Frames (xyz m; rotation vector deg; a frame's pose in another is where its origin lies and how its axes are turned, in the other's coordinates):
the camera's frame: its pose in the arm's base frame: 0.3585 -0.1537 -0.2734 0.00 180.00 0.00
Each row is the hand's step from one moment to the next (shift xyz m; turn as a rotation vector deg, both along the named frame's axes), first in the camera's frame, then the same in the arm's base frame.
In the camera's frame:
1: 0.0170 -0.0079 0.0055 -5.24 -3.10 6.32
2: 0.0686 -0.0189 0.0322 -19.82 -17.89 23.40
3: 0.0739 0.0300 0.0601 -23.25 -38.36 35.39
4: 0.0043 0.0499 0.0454 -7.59 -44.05 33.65
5: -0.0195 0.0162 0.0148 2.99 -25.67 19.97
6: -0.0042 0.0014 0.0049 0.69 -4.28 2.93
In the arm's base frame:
1: -0.0170 -0.0079 -0.0055 5.24 -3.10 -6.32
2: -0.0686 -0.0189 -0.0322 19.82 -17.89 -23.40
3: -0.0739 0.0300 -0.0601 23.25 -38.36 -35.39
4: -0.0043 0.0499 -0.0454 7.59 -44.05 -33.65
5: 0.0195 0.0162 -0.0148 -2.99 -25.67 -19.97
6: 0.0042 0.0014 -0.0049 -0.69 -4.28 -2.93

